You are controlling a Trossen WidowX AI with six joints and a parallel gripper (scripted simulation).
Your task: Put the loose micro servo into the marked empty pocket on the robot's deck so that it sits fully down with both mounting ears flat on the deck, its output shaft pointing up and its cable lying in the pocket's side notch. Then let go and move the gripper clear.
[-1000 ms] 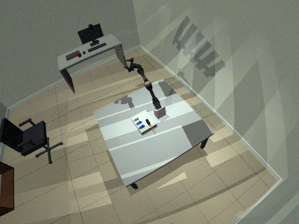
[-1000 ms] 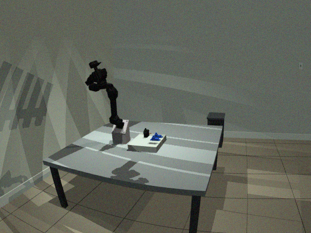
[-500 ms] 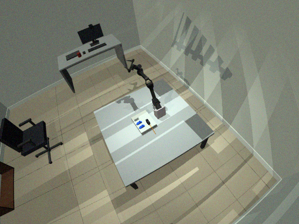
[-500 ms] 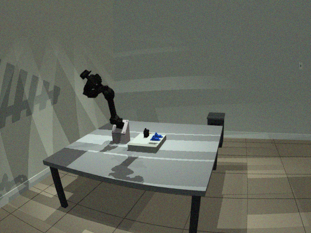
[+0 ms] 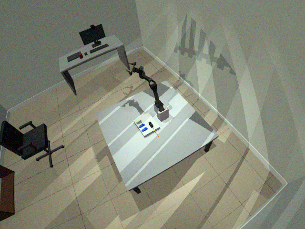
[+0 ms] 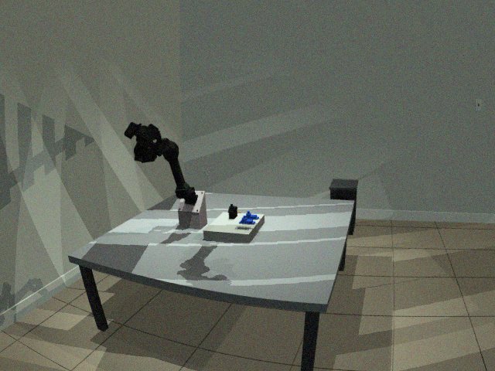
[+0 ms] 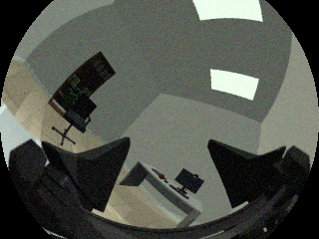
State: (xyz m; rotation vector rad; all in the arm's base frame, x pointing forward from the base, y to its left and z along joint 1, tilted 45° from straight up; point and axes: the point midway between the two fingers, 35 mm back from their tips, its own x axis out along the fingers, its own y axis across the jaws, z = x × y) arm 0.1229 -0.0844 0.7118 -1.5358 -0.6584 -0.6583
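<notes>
The white deck is 580 mm below my gripper tip, 570 mm to the left of it and 30 mm ahead of it.
</notes>
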